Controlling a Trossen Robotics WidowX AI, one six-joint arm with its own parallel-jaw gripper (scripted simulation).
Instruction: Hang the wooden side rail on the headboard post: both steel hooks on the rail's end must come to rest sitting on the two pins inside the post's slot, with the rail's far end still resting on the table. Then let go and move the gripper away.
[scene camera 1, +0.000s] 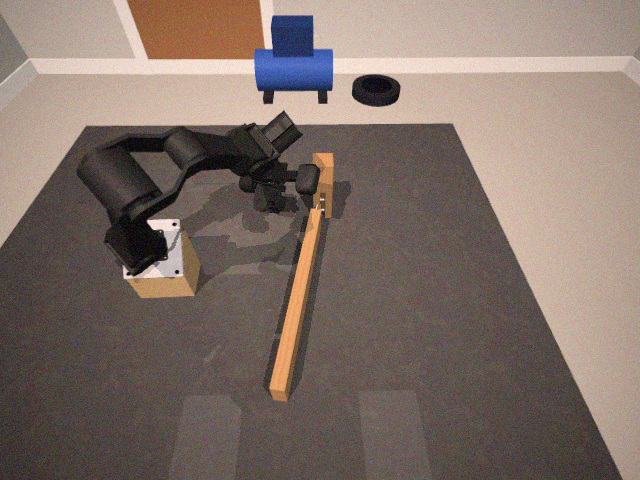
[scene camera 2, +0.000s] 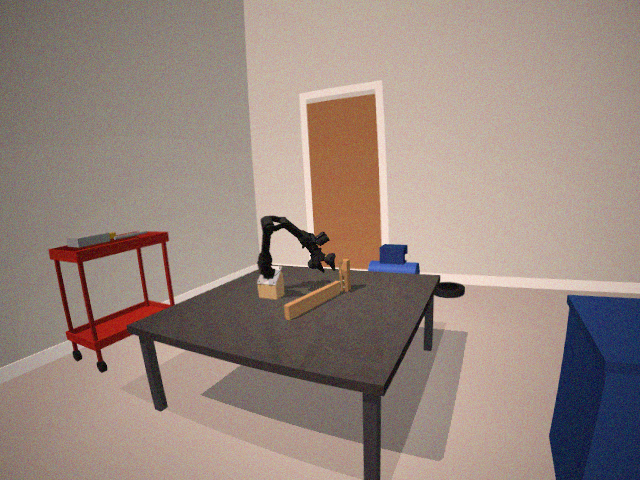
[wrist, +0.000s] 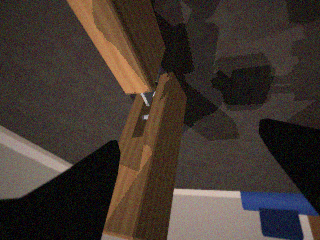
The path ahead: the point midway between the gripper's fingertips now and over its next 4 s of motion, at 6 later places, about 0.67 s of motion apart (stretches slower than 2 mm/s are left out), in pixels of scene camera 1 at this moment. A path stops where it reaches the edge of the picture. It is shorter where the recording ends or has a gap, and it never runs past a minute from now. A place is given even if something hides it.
My gripper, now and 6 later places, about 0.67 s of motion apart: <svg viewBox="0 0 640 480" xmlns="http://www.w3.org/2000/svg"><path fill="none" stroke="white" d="M294 193L298 202L304 201L312 198L313 200L310 206L308 212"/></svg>
